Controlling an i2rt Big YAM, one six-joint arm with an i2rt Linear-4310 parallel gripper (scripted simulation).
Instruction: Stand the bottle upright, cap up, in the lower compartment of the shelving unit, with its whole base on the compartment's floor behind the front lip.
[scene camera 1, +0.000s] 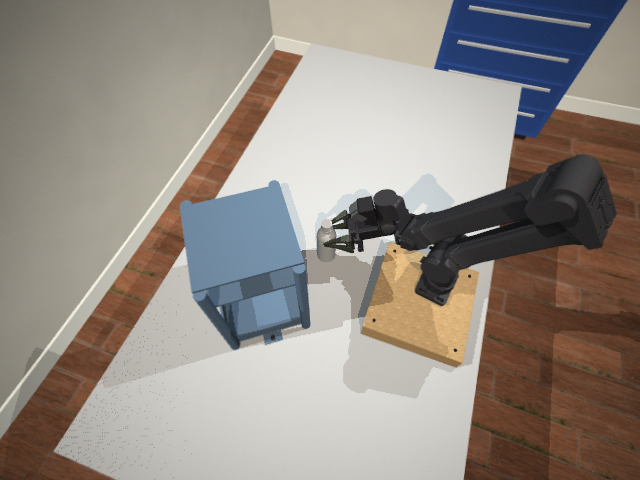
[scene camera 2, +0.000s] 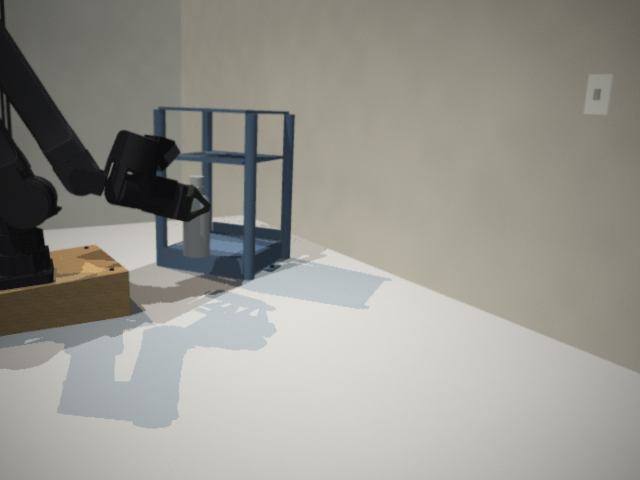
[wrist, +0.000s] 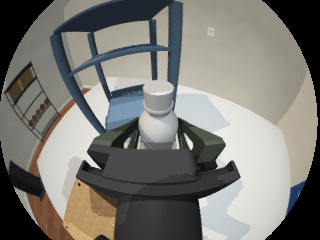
my gripper: scene camera 1; scene camera 2 199, 205; wrist
same spot on my gripper: (wrist: 145, 166) = (scene camera 1: 352, 225)
